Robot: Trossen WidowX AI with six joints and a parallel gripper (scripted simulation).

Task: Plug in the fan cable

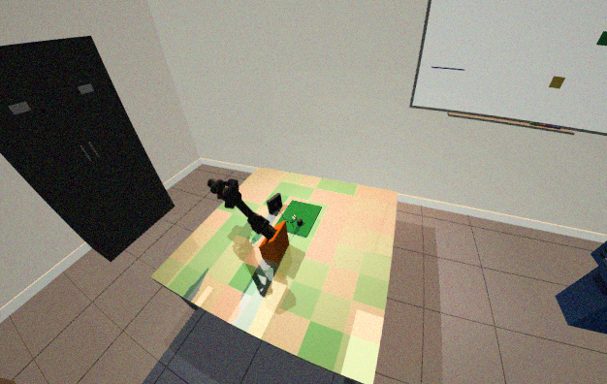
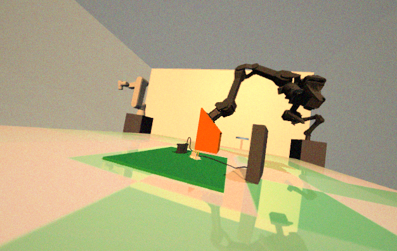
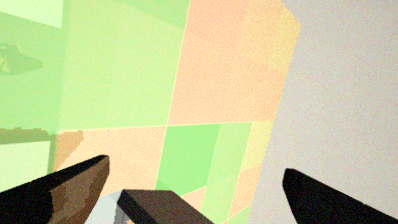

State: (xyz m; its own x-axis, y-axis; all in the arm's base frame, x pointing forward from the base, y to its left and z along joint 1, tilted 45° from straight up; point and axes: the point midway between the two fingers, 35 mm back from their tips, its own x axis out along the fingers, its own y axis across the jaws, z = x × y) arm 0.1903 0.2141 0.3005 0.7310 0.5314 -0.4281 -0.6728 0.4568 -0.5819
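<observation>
Right now the fan plug is 41 cm to the right of my gripper tip, 19 cm below it and 6 cm ahead of it. Round my gripper tip: dark fan 20 cm to the right, 15 cm below, 14 cm ahead; then four-pin fan header 35 cm to the right, 21 cm below, 10 cm ahead; then board 38 cm to the right, 22 cm below, 12 cm ahead.
</observation>
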